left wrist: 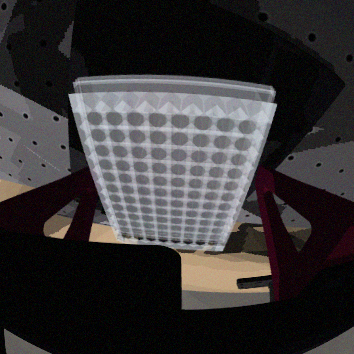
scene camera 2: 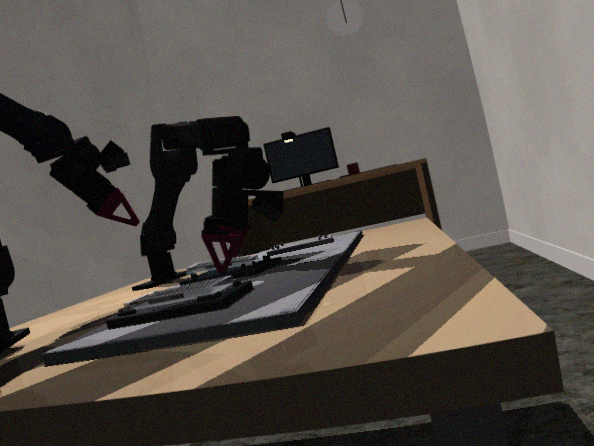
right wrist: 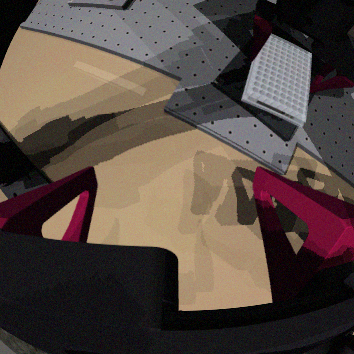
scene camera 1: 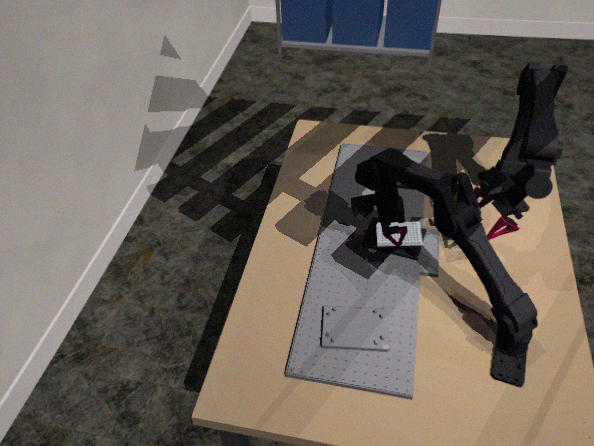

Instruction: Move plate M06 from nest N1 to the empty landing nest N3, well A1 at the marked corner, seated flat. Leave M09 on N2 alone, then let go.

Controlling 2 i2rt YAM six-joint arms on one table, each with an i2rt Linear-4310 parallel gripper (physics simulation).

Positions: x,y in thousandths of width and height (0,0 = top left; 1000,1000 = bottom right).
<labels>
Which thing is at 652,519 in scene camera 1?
My left gripper.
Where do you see a white multi-well plate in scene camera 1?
696,533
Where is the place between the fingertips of my right gripper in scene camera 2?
231,501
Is my right gripper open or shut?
Open.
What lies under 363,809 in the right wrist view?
My right gripper.
</labels>
